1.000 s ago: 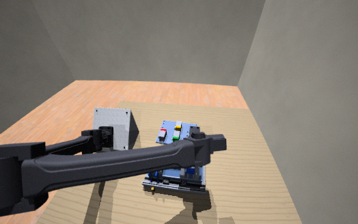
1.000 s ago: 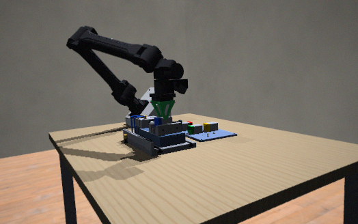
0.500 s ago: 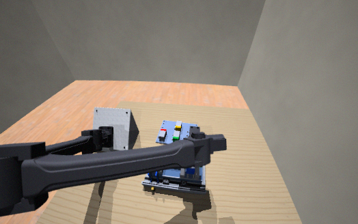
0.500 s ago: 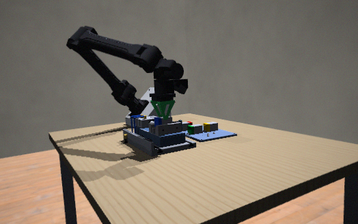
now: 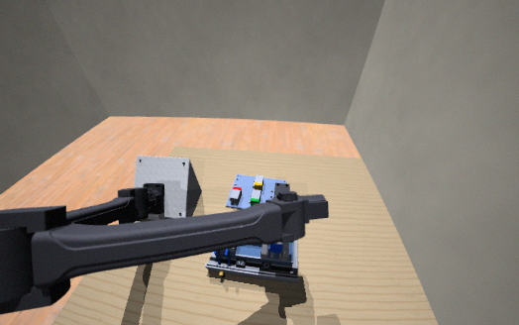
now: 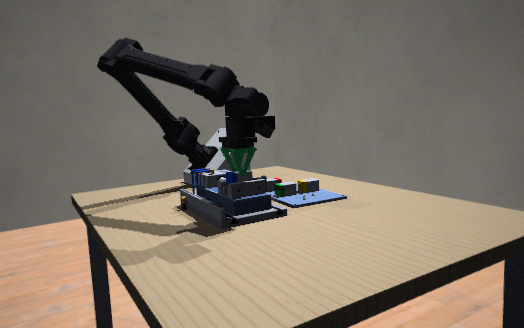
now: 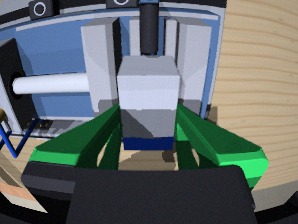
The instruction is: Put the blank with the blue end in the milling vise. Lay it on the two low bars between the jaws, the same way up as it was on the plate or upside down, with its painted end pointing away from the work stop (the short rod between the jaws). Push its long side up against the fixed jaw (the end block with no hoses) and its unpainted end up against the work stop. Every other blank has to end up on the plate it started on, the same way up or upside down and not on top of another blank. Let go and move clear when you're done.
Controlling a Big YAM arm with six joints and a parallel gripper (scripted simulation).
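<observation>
Now: hand 2 cm above the blue-ended blank. Also, from my hand: dark work stop rod: 5 cm to the left, 3 cm below; green-ended blank: 22 cm to the left, 9 cm below, 8 cm behind; vise: 8 cm below, 7 cm behind, 1 cm to the left.
</observation>
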